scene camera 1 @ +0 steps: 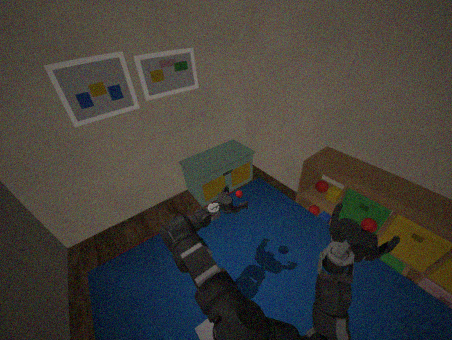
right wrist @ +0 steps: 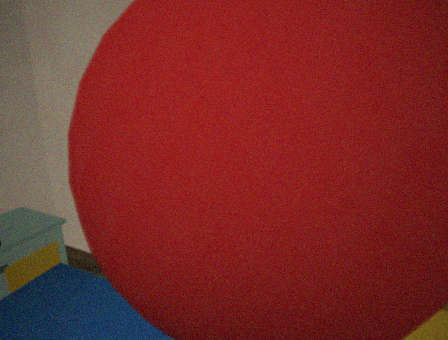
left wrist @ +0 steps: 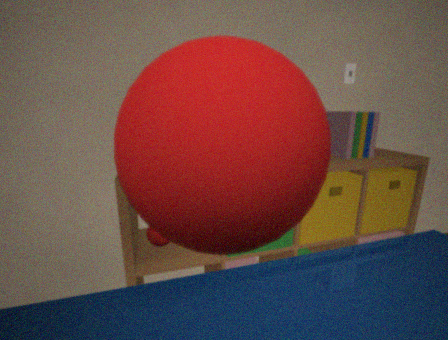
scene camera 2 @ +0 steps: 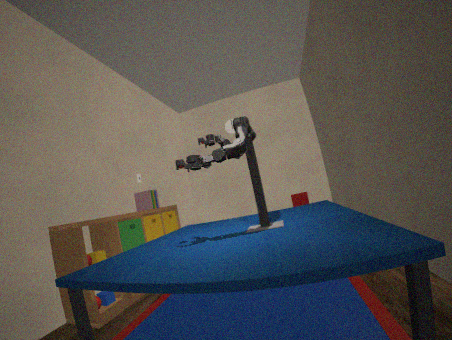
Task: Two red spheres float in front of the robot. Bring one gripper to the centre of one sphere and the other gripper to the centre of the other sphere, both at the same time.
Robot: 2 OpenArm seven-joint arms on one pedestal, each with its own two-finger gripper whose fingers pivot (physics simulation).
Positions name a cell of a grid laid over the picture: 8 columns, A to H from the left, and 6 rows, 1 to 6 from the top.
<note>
In view: my right gripper (scene camera 1: G4), a red sphere (left wrist: D3) and a red sphere (right wrist: E3).
</note>
